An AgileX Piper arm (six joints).
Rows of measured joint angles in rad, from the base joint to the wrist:
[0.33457, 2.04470, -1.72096, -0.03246, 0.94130, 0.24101]
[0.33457, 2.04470, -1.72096, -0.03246, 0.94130, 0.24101]
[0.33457, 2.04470, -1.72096, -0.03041, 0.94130, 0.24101]
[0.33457, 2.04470, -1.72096, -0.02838, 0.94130, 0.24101]
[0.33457, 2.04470, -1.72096, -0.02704, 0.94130, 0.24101]
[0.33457, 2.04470, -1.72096, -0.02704, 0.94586, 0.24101]
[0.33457, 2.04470, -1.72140, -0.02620, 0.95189, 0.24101]
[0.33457, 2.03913, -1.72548, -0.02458, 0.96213, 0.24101]
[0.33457, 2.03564, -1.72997, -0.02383, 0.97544, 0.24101]
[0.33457, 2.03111, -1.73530, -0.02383, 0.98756, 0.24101]
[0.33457, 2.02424, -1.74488, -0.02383, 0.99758, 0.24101]
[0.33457, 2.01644, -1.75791, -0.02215, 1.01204, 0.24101]
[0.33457, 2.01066, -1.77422, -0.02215, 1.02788, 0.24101]
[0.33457, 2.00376, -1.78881, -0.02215, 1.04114, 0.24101]
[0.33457, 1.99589, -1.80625, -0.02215, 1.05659, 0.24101]
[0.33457, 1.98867, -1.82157, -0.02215, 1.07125, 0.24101]
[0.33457, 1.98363, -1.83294, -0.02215, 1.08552, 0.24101]
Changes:
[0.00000, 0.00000, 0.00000, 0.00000, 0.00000, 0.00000]
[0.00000, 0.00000, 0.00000, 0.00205, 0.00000, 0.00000]
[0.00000, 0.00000, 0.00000, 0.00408, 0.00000, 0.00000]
[0.00000, 0.00000, 0.00000, 0.00542, 0.00000, 0.00000]
[0.00000, 0.00000, 0.00000, 0.00542, 0.00456, 0.00000]
[0.00000, 0.00000, -0.00044, 0.00626, 0.01059, 0.00000]
[0.00000, -0.00557, -0.00452, 0.00788, 0.02083, 0.00000]
[0.00000, -0.00906, -0.00901, 0.00863, 0.03414, 0.00000]
[0.00000, -0.01359, -0.01434, 0.00863, 0.04626, 0.00000]
[0.00000, -0.02046, -0.02392, 0.00863, 0.05628, 0.00000]
[0.00000, -0.02826, -0.03695, 0.01031, 0.07074, 0.00000]
[0.00000, -0.03404, -0.05326, 0.01031, 0.08658, 0.00000]
[0.00000, -0.04094, -0.06785, 0.01031, 0.09984, 0.00000]
[0.00000, -0.04881, -0.08529, 0.01031, 0.11529, 0.00000]
[0.00000, -0.05603, -0.10061, 0.01031, 0.12995, 0.00000]
[0.00000, -0.06107, -0.11198, 0.01031, 0.14422, 0.00000]

